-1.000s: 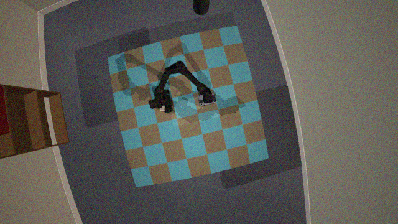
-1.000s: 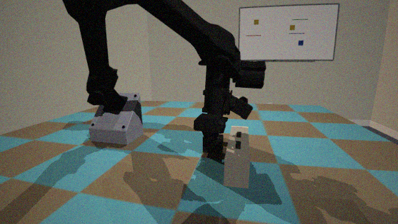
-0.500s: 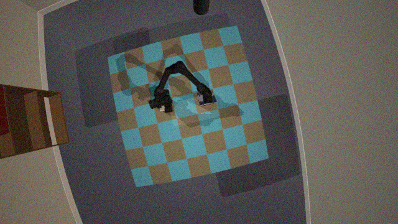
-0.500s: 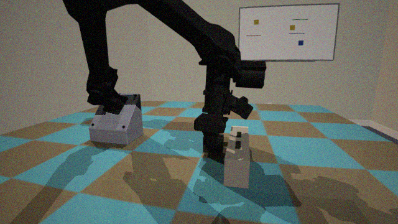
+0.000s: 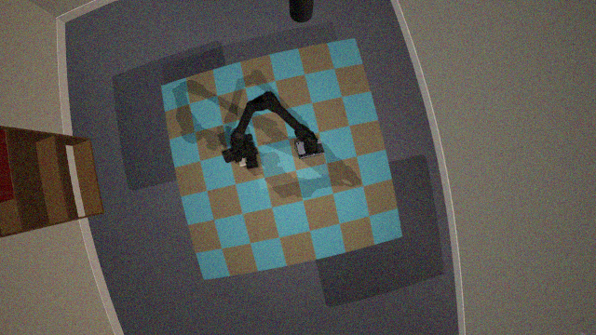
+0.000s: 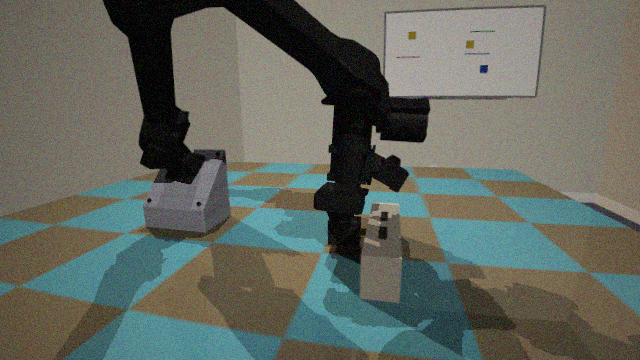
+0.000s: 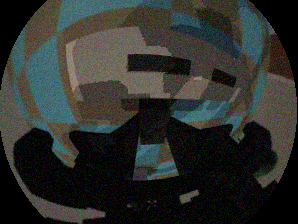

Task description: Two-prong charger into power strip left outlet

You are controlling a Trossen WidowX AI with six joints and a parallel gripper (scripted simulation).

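The two-prong charger is 2 cm ahead of my gripper tip and 1 cm above it.
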